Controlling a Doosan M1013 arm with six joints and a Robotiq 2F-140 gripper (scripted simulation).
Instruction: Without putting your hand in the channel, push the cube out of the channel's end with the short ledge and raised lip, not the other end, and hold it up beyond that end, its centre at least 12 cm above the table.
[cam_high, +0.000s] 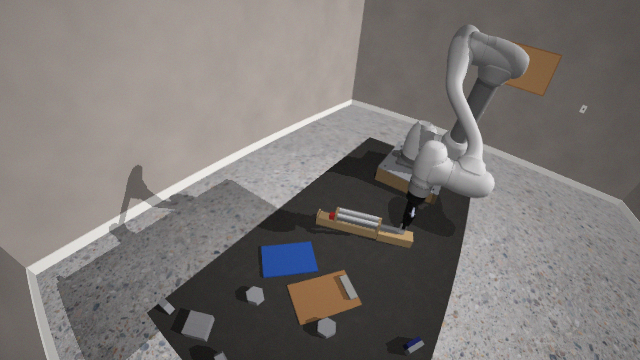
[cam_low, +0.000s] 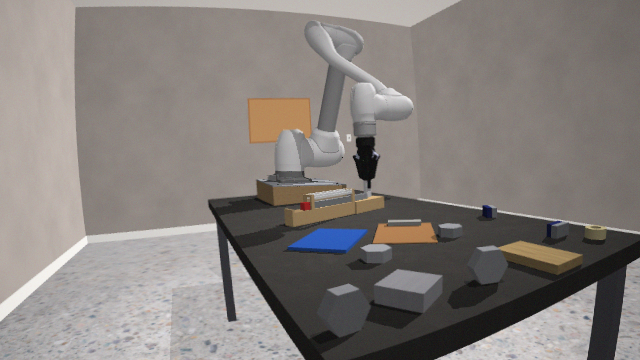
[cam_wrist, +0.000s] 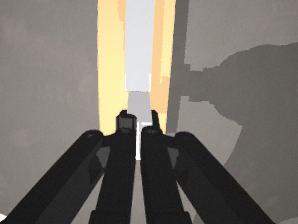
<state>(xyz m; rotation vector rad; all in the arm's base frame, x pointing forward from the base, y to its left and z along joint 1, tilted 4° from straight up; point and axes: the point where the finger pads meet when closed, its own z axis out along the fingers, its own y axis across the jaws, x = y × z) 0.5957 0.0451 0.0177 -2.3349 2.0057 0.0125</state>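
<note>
The red cube lies 60 mm ahead of my hand, 310 mm to the right of it and 20 mm below it. Also, from my hand: light grey stick (10 mm ahead, 80 mm to the right, 30 mm below); channel (40 mm ahead, 200 mm to the right, 30 mm below); grey bar (40 mm ahead, 230 mm to the right, 30 mm below).
</note>
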